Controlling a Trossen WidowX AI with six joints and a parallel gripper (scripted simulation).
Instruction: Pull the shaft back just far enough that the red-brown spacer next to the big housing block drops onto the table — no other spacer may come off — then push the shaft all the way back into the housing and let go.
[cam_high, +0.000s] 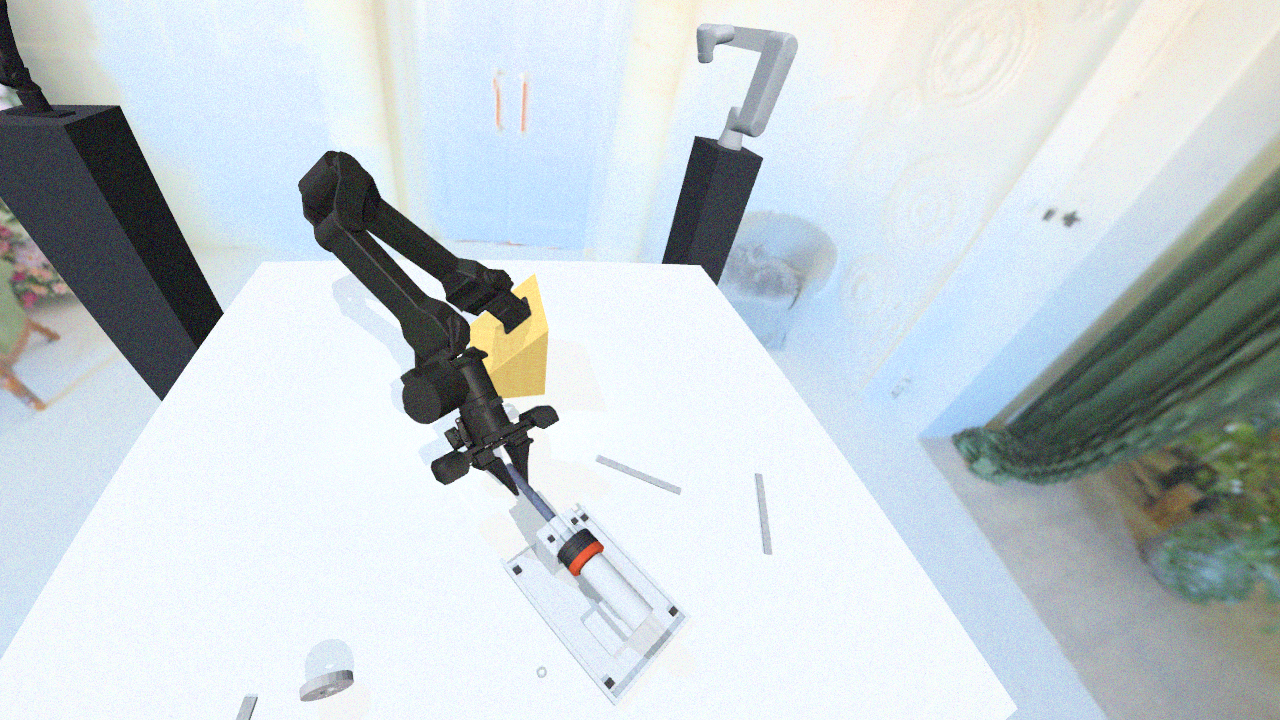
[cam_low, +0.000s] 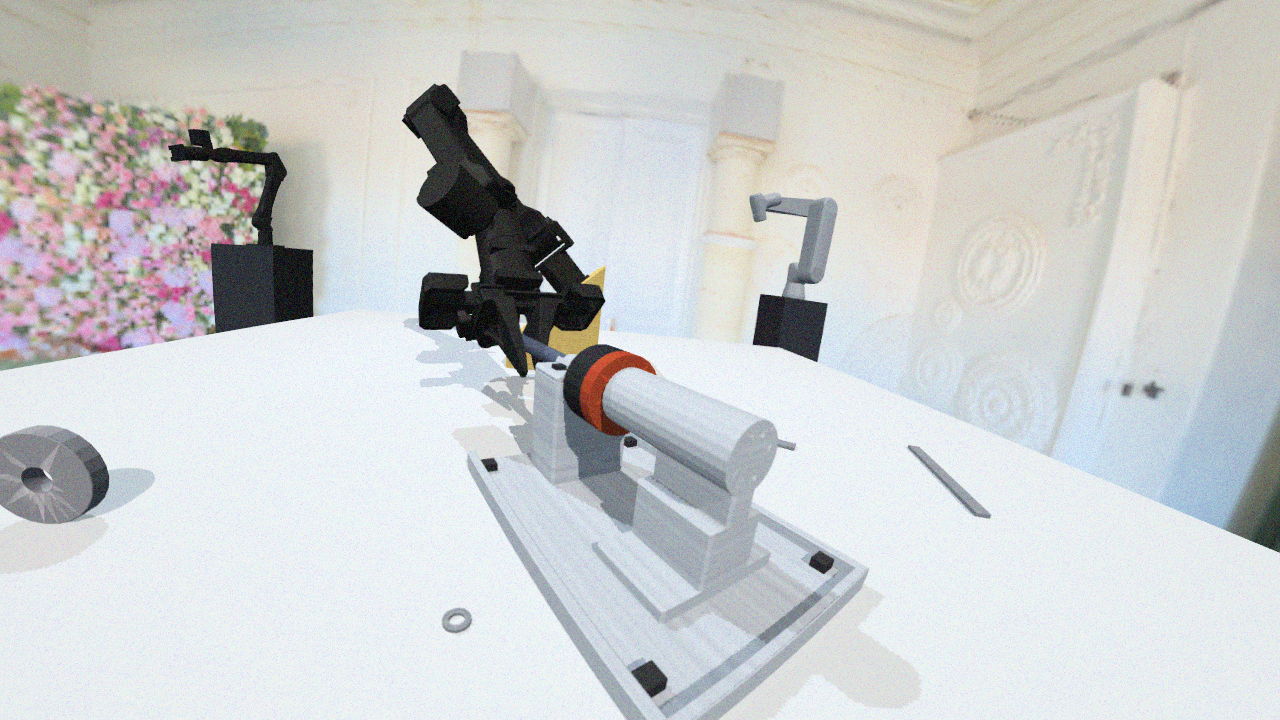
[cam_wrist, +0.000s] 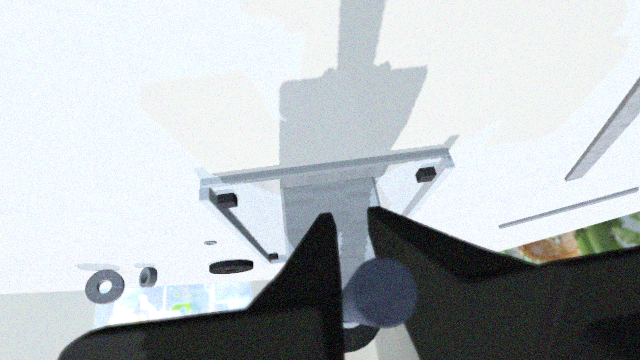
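Right now the blue-grey shaft is 50 mm ahead of my gripper tip, 30 mm above it and 20 mm to the left of it. Also, from my gripper tip: grey disc (250 mm to the right, 180 mm ahead, 30 mm below); then black spacer (120 mm ahead, 60 mm to the left, 20 mm above); then red-brown spacer (130 mm ahead, 60 mm to the left, 20 mm above).
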